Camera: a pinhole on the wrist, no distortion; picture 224 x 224 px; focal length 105.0 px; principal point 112.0 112.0 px. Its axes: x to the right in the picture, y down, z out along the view. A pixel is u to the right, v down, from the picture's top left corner.
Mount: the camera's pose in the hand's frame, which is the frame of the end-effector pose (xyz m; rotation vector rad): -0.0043 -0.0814 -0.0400 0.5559 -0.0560 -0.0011
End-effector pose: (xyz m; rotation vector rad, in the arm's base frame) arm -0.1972 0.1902 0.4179 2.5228 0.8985 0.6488
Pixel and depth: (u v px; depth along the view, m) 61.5 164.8 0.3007
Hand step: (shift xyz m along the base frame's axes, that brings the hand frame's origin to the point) -0.0135 -0.0885 -0.3379
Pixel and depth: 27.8 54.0 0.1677
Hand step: -0.1956 0.0716 -0.2020
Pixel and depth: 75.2 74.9 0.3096
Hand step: -0.1656 0.1263 -0.3332
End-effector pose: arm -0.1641 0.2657 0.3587 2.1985 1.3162 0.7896
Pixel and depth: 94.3 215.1 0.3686
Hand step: 0.2971 -0.1373 -0.3376
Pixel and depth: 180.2 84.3 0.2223
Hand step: -0.0252 0.2140 -0.2208
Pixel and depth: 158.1 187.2 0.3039
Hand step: 0.2337 0.0933 -0.2597
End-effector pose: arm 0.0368 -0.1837 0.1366 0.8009 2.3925 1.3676
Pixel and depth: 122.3 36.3 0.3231
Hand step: -0.1042 -0.0933 -0.4427
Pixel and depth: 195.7 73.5 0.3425
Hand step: -0.2304 0.1375 -0.4124
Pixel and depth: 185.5 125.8 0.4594
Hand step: -0.1343 0.3399 -0.4326
